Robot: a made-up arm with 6 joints.
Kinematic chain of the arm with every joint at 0, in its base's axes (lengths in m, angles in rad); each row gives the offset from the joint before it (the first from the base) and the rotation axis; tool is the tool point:
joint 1: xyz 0 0 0.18 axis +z
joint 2: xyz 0 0.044 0 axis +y
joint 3: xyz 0 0 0.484 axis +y
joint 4: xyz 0 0 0.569 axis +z
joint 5: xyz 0 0 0 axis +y
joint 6: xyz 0 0 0.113 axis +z
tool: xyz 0 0 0
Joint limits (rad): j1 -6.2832..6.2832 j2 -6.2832..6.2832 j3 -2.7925..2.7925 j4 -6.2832..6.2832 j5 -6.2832..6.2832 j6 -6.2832..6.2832
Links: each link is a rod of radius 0.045 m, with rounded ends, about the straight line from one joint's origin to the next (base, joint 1, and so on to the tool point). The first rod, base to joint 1, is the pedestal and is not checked.
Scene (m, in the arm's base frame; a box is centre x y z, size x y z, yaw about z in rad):
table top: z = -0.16
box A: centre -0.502 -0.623 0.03 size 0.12 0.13 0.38 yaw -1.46
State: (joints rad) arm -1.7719 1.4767 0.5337 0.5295 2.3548 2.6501
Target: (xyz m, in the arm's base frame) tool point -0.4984 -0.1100 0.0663
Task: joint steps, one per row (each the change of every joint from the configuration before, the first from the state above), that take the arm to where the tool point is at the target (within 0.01 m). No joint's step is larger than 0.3 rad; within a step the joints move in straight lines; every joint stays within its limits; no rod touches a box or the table.
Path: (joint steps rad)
1: -0.2065 -0.1158 -0.2556 -0.0342 0.1551 -0.0732
2: -0.2065 -0.1158 -0.2556 -0.0343 0.1551 -0.0733
3: -0.2064 -0.1159 -0.2556 -0.0342 0.1551 -0.0732
4: -0.2065 -0.1158 -0.2556 -0.0343 0.1551 -0.0732
5: -0.0564 -0.0283 0.2952 -0.0131 -0.0610 0.0366
6: -0.0564 -0.0283 0.2952 -0.0131 -0.0610 0.0366
7: -0.0565 -0.0283 0.2951 -0.0131 -0.0610 0.0366
8: -0.0564 -0.0282 0.2952 -0.0131 -0.0610 0.0366
9: -0.0564 -0.0283 0.2952 -0.0131 -0.0610 0.0366
10: -0.0564 -0.0283 0.2952 -0.0131 -0.0610 0.0367
11: -0.0564 -0.0283 0.2952 -0.0131 -0.0610 0.0366
12: -0.0564 -0.0283 0.2952 -0.0132 -0.0610 0.0366

